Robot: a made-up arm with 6 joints.
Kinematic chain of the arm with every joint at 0, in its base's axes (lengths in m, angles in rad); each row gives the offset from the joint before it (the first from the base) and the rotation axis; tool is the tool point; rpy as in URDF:
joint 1: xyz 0 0 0.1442 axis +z
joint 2: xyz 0 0 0 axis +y
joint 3: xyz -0.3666 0 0.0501 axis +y
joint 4: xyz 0.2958 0 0.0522 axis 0.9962 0 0.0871
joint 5: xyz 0 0 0 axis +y
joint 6: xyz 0.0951 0 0.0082 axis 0.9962 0 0.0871
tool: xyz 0 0 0 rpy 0 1.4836 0
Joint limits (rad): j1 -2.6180..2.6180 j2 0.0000..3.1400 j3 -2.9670..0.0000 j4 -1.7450..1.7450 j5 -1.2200..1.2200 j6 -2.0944..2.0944
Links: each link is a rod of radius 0.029 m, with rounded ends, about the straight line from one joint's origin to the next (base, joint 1, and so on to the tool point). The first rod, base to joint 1, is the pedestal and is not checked.
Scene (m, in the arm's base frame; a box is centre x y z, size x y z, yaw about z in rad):
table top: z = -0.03
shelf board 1: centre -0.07 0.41 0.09 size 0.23 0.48 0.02 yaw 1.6
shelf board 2: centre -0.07 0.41 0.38 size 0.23 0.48 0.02 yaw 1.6
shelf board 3: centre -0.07 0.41 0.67 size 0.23 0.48 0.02 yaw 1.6
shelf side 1: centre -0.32 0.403 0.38 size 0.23 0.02 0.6 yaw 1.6
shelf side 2: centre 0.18 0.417 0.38 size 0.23 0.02 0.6 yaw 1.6
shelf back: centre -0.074 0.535 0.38 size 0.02 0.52 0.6 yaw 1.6
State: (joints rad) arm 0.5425 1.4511 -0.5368 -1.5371 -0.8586 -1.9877
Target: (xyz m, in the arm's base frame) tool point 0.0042 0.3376 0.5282
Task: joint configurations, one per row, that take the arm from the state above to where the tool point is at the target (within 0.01 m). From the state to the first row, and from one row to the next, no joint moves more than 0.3 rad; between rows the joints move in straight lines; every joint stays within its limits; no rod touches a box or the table.
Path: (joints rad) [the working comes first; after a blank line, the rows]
Joints at the target: 1.3324 1.3568 -1.2056 -1.4168 -0.9317 -1.9877
Straight joint move there: touches shelf board 2, shelf side 2.

1: 0.8348 1.1878 -0.5278 -1.3903 -0.9490 -2.0139
2: 1.1271 0.9245 -0.5189 -1.2435 -1.0393 -2.0400
3: 1.4194 0.6612 -0.5099 -1.0968 -1.1296 -2.0662
4: 1.7116 0.3979 -0.5010 -0.9500 -1.2200 -2.0923
5: 1.6168 0.6376 -0.6771 -1.0667 -1.1479 -2.0662
6: 1.5220 0.8774 -0.8533 -1.1834 -1.0759 -2.0400
7: 1.4272 1.1171 -1.0294 -1.3001 -1.0038 -2.0139
8: 1.3324 1.3568 -1.2056 -1.4168 -0.9317 -1.9877

